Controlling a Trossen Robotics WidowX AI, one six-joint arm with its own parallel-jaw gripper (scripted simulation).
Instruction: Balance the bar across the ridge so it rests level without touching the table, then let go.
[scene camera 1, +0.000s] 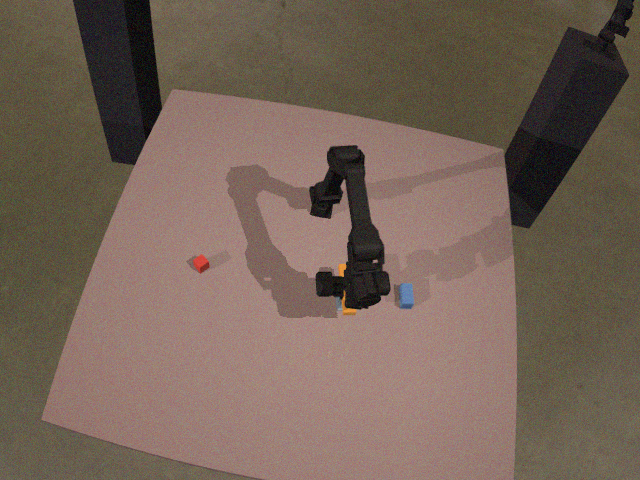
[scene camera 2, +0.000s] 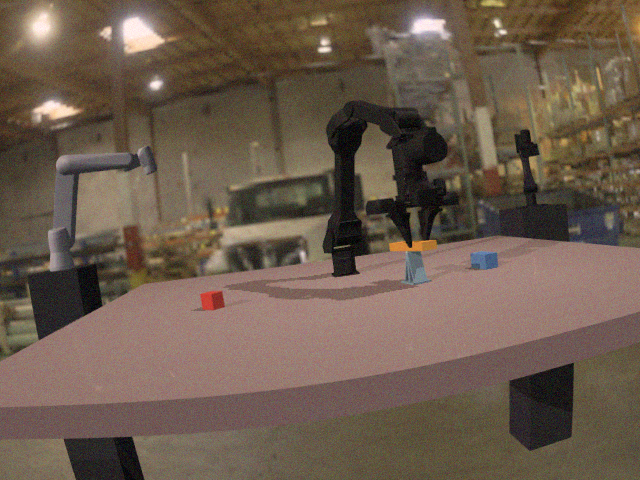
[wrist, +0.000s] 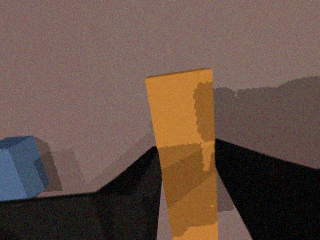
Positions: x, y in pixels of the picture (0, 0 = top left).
my gripper: scene camera 1; scene camera 2; wrist 184, 149
same spot on my gripper: (scene camera 1: 338, 291) = (scene camera 2: 400, 204)
